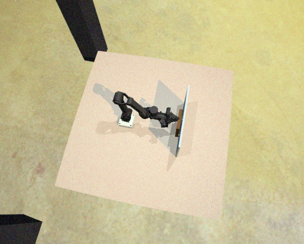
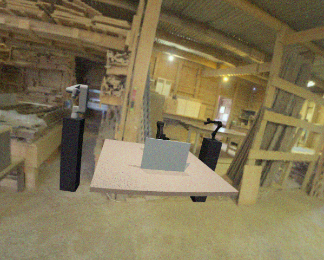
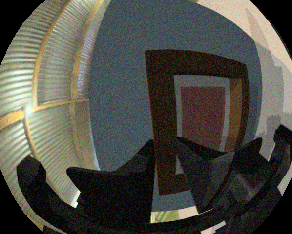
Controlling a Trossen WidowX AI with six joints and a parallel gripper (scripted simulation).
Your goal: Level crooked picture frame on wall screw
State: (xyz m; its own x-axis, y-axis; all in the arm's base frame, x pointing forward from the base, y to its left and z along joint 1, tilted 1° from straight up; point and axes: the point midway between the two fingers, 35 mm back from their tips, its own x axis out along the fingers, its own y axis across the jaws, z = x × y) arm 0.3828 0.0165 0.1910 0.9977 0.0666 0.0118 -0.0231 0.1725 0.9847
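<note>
Now: the picture frame 5 cm below my gripper tip, 1 cm to the right of it and 1 cm ahead of it. Round my gripper tip: wall panel: 7 cm below, 2 cm ahead, 1 cm to the left.
</note>
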